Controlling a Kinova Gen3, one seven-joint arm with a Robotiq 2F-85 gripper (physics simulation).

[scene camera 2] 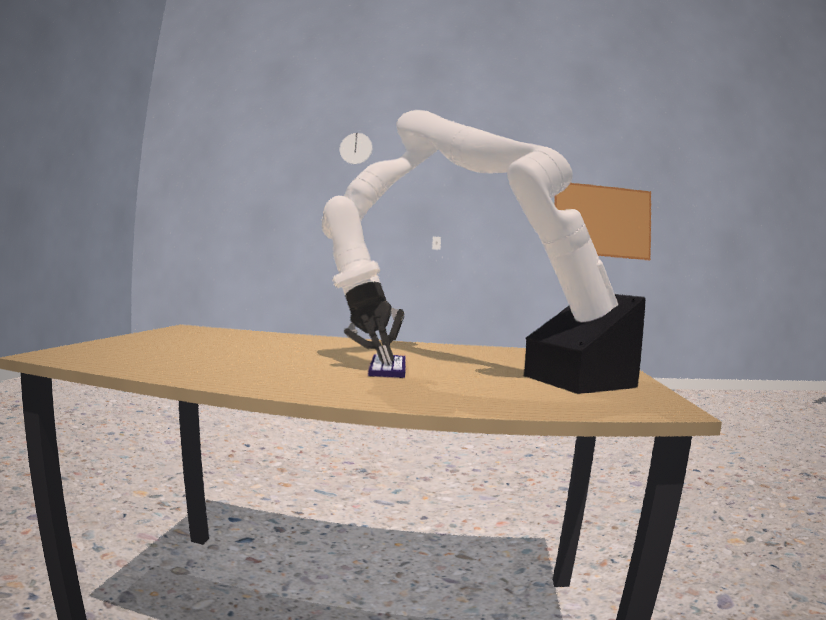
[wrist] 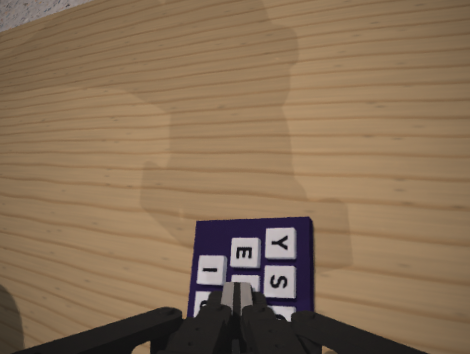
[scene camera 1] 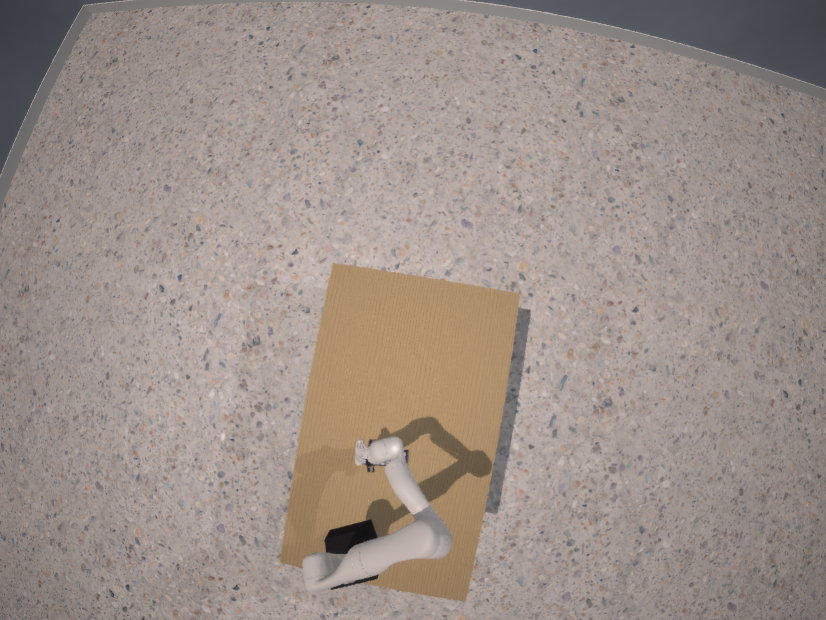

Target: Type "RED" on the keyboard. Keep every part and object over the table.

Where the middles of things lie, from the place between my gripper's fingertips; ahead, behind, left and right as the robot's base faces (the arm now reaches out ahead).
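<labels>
Keyboard (wrist: 280,250) seen: 6 cm to the right of my hand, 2 cm ahead of it, 1 cm below it.
</labels>
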